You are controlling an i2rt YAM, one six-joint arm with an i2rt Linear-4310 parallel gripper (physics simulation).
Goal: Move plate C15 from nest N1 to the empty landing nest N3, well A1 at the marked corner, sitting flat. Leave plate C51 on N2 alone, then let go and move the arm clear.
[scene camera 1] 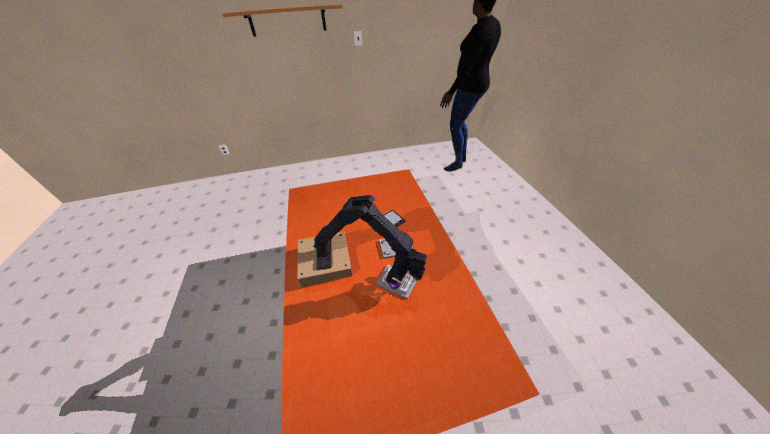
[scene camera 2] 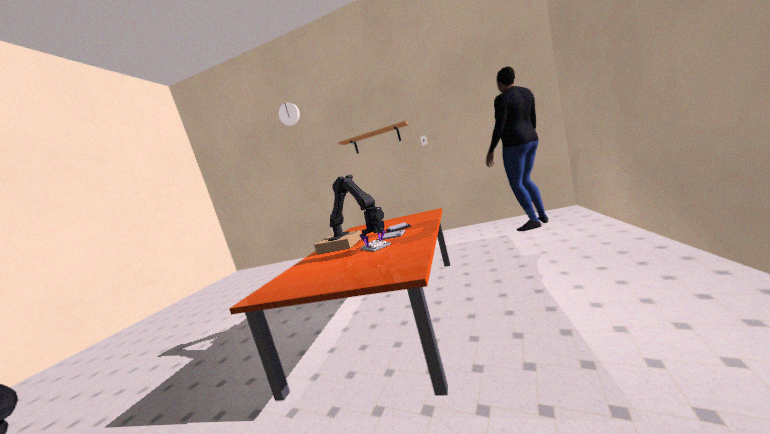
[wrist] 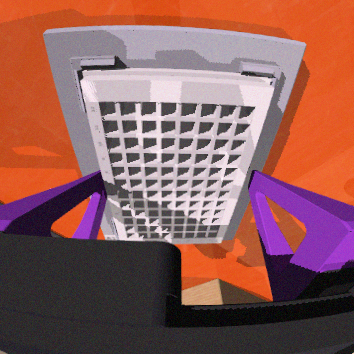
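Observation:
A white well plate [scene camera 1: 406,281] [wrist: 165,90] sits in the near grey nest [scene camera 1: 407,293] [wrist: 150,37], between raised corner guides in the wrist view. My gripper [wrist: 178,177] [scene camera 2: 373,240] is open, low over it, with one purple finger beside each long side; contact cannot be made out. The middle nest [scene camera 1: 386,249] [scene camera 2: 394,233] looks pale with dark marks and is partly behind the arm in scene camera 1. The far nest [scene camera 1: 394,217] [scene camera 2: 399,226] shows a pale bluish top with a dark border. Plate and nest labels, and the marked corner, are unreadable.
The black arm stands on a wooden base block [scene camera 1: 339,266] [scene camera 2: 331,246] on the orange table [scene camera 1: 377,366] [scene camera 2: 334,280]. The arm arches over the middle nest area. A person [scene camera 1: 477,53] [scene camera 2: 517,118] in black and blue stands beyond the table on the floor.

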